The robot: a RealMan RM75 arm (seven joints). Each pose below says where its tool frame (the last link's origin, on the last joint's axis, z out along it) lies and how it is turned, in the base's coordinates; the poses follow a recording.
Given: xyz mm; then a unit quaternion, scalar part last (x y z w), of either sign.
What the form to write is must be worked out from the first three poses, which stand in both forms.
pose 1, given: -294.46 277.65 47.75 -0.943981 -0.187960 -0.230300 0.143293
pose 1, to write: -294.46 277.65 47.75 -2.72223 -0.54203 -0.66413
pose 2, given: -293.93 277.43 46.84 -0.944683 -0.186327 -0.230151 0.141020
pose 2, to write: -293.93 277.43 46.84 -2.72774 -0.53801 -0.66455
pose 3, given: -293.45 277.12 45.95 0.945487 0.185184 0.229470 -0.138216
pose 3, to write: -293.45 277.12 45.95 -2.73438 -0.53556 -0.66363
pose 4, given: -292.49 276.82 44.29 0.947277 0.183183 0.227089 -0.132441
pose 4, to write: -292.49 276.82 44.29 -2.74851 -0.53150 -0.65890
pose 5, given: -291.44 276.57 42.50 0.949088 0.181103 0.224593 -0.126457
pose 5, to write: -291.44 276.57 42.50 -2.76315 -0.52726 -0.65387
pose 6, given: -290.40 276.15 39.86 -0.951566 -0.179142 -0.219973 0.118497
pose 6, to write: -290.40 276.15 39.86 -2.78299 -0.52393 -0.64334
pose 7, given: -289.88 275.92 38.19 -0.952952 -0.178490 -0.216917 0.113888
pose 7, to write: -289.88 275.92 38.19 -2.79444 -0.52340 -0.63609
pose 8, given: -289.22 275.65 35.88 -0.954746 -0.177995 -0.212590 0.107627
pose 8, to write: -289.22 275.65 35.88 -2.80983 -0.52384 -0.62566
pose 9, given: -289.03 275.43 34.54 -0.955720 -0.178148 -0.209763 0.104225
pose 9, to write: -289.03 275.43 34.54 -2.81825 -0.52533 -0.61855
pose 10, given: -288.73 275.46 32.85 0.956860 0.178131 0.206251 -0.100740
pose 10, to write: -288.73 275.46 32.85 -2.82733 -0.52634 -0.60943
